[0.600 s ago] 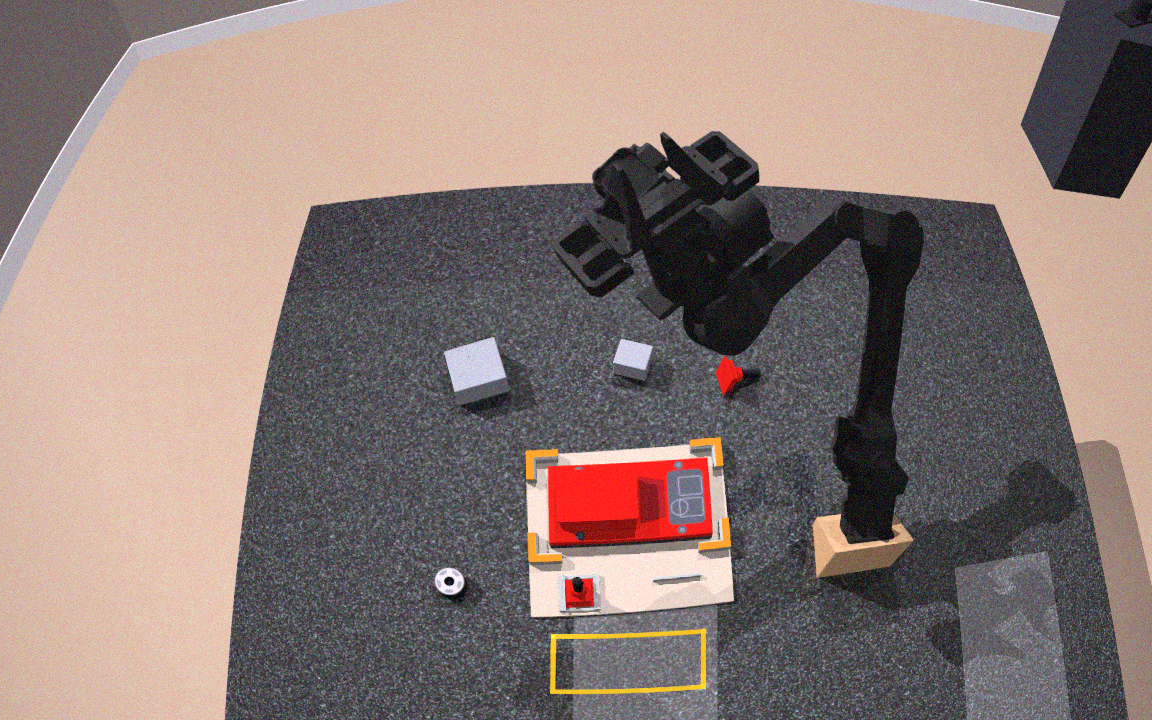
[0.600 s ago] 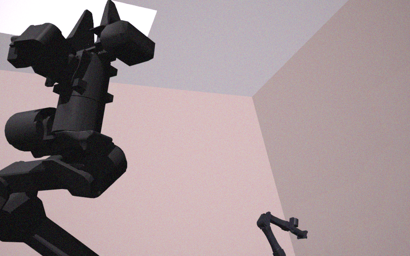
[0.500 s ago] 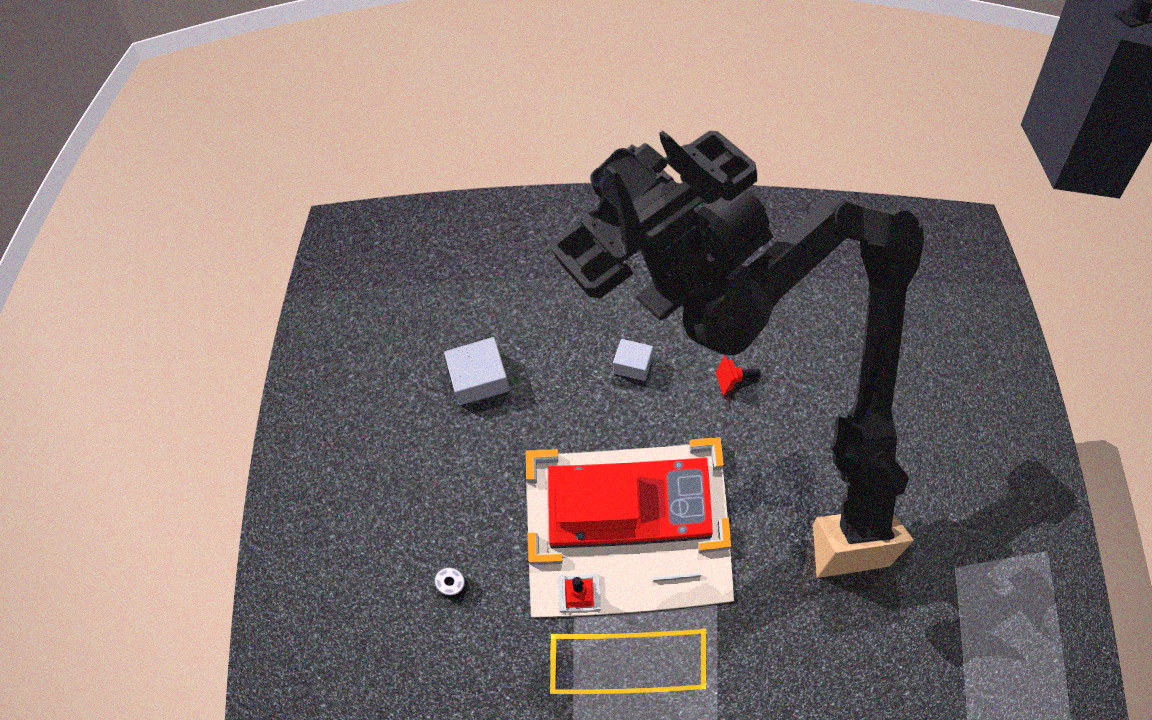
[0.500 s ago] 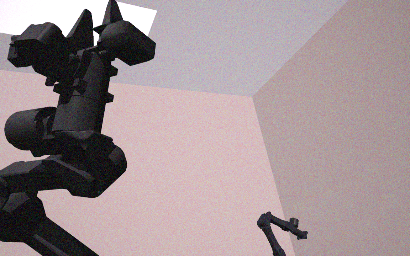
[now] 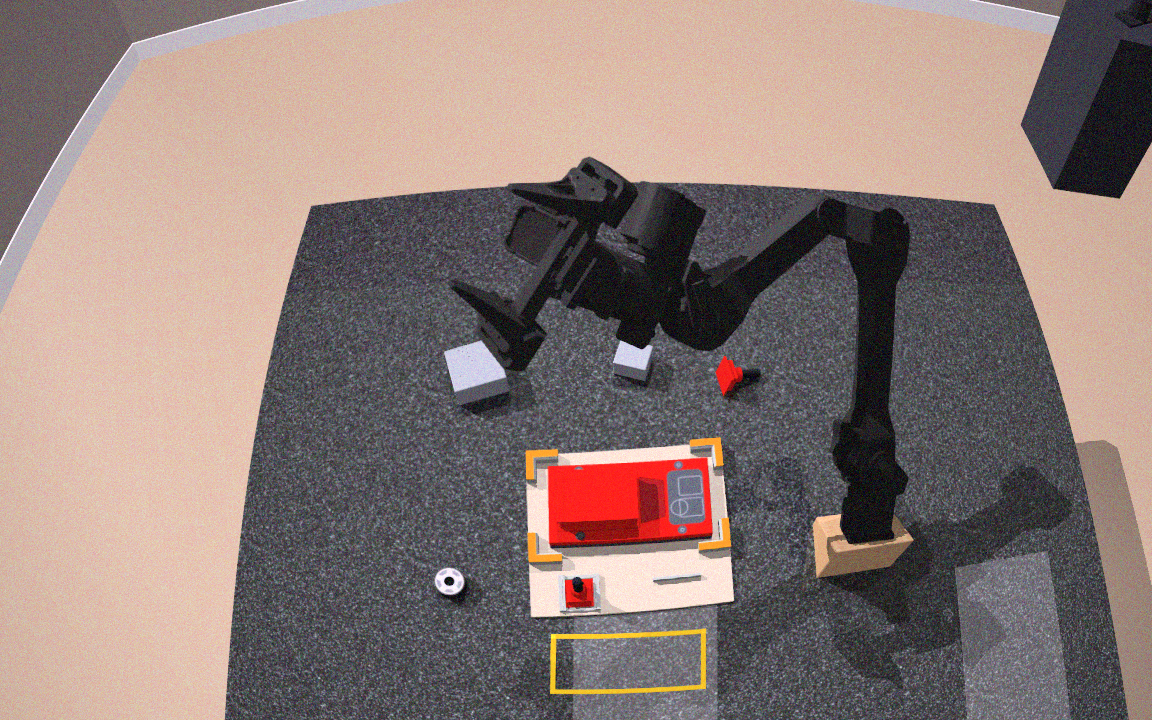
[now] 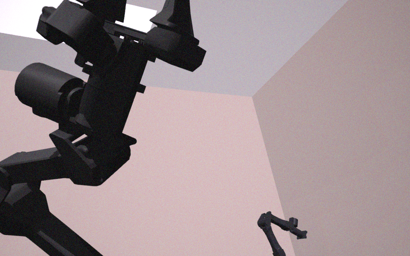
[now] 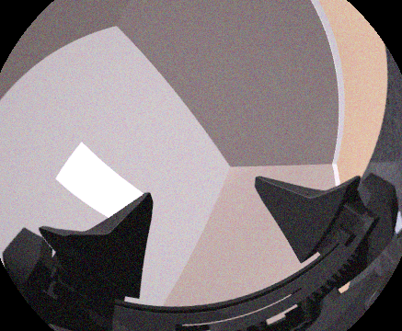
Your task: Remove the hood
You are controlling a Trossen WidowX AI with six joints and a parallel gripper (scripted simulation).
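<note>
Now: the red hood 8 cm behind my gripper tip, 2 cm to the left of it and 45 cm below it. From my gripper tip the other things lie so: white wheel: 10 cm ahead, 14 cm to the left, 48 cm below.
</note>
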